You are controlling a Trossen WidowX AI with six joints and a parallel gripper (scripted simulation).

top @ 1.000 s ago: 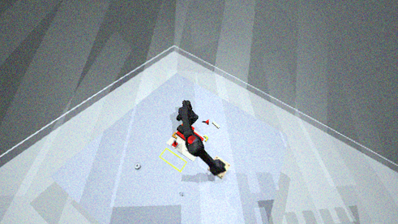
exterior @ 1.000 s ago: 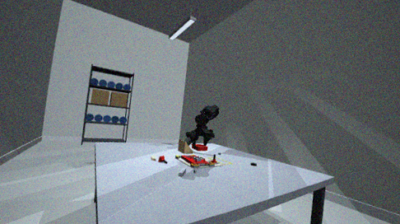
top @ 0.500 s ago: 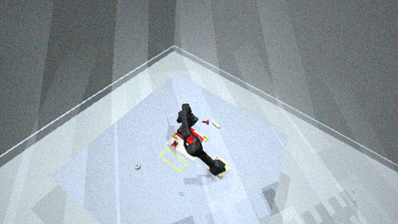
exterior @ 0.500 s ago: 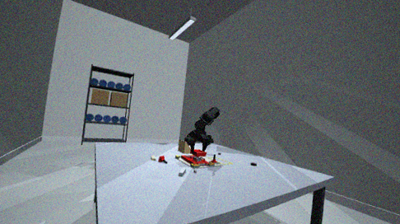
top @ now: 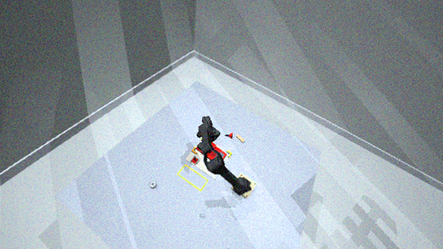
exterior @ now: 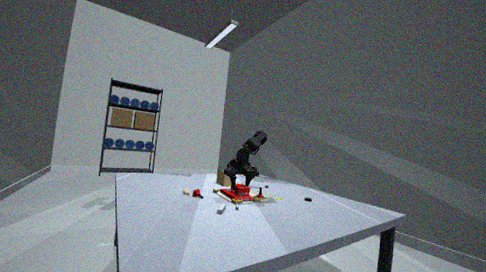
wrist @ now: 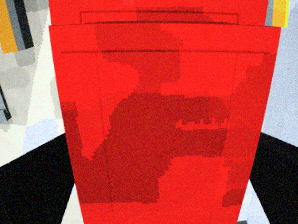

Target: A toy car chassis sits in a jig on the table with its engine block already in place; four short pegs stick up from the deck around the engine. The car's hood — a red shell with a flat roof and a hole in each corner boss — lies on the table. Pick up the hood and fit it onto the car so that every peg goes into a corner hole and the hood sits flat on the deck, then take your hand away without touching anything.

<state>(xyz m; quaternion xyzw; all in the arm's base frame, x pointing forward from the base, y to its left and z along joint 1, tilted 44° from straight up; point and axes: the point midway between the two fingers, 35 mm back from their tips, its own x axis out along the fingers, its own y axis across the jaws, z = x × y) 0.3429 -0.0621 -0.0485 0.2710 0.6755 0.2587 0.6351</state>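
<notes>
Right now the red hood is 1 cm above my gripper tip. Also, from my gripper tip: grey pin: 15 cm ahead, 17 cm to the right, 4 cm below; then tan block: 15 cm behind, 24 cm to the right, 5 cm below.
</notes>
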